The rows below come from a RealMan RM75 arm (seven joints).
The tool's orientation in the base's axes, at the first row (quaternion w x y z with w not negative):
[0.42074, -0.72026, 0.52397, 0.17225]
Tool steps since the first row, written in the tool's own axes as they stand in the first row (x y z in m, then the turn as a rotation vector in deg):
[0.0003, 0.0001, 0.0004, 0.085, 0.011, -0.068]
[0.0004, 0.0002, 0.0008, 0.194, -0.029, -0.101]
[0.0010, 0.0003, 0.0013, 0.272, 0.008, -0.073]
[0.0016, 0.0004, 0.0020, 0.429, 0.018, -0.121]
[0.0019, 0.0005, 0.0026, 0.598, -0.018, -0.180]
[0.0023, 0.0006, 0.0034, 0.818, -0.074, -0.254]
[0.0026, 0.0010, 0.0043, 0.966, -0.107, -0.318]
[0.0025, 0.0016, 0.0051, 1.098, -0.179, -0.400]
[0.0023, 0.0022, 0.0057, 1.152, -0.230, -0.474]
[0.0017, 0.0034, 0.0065, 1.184, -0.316, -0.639]
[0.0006, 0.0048, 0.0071, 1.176, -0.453, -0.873]
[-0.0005, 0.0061, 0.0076, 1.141, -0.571, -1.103]
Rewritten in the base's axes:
[0.0001, 0.0001, -0.0005, 0.010, -0.106, -0.023]
[0.0001, 0.0004, -0.0008, 0.083, -0.195, -0.062]
[0.0004, 0.0004, -0.0016, 0.085, -0.224, -0.148]
[0.0007, 0.0006, -0.0024, 0.128, -0.359, -0.232]
[0.0008, 0.0008, -0.0030, 0.216, -0.505, -0.299]
[0.0010, 0.0012, -0.0038, 0.338, -0.691, -0.383]
[0.0009, 0.0017, -0.0047, 0.413, -0.829, -0.434]
[0.0005, 0.0023, -0.0054, 0.514, -0.967, -0.446]
[0.0000, 0.0029, -0.0059, 0.567, -1.053, -0.418]
[-0.0011, 0.0037, -0.0064, 0.625, -1.194, -0.306]
[-0.0027, 0.0048, -0.0066, 0.700, -1.360, -0.105]
[-0.0042, 0.0057, -0.0067, 0.748, -1.508, 0.104]

